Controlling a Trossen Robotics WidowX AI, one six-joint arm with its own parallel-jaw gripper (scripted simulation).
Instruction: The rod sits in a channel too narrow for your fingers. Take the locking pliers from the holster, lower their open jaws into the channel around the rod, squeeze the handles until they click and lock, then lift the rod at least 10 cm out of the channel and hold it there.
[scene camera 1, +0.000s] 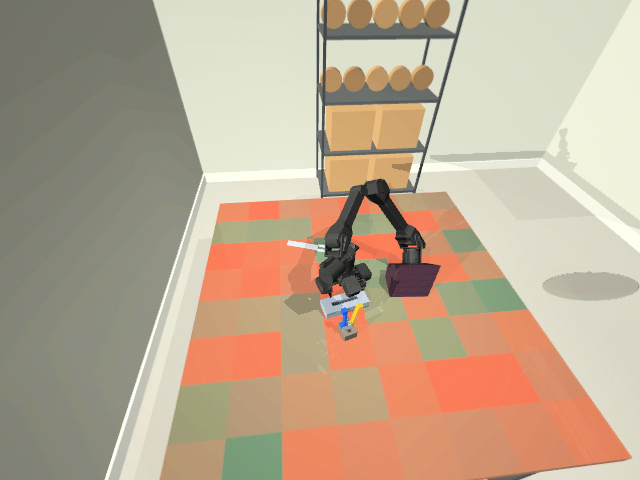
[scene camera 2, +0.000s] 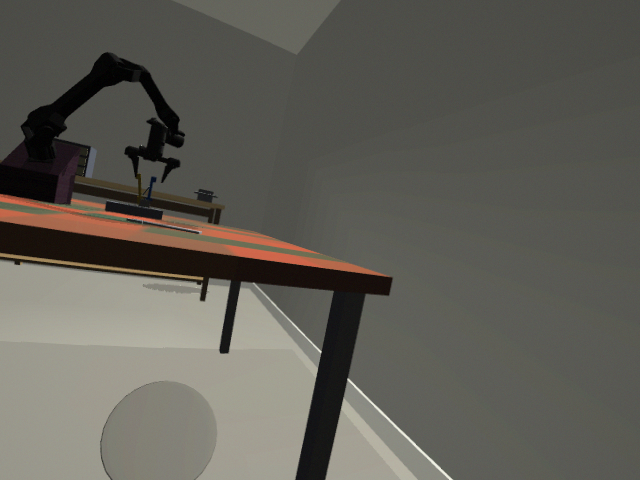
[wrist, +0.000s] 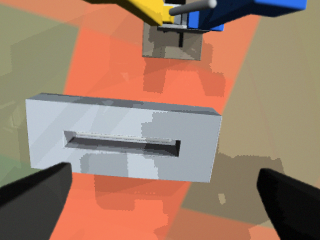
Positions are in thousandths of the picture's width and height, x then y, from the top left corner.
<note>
The gripper (scene camera 1: 535, 609) is open and holds nothing. Also in view: a grey channel block (scene camera 1: 518, 641).
The gripper also shows in scene camera 2 (scene camera 2: 234, 376) and in the wrist view (wrist: 523, 731). The grey channel block is seen too in the wrist view (wrist: 164, 498).
</note>
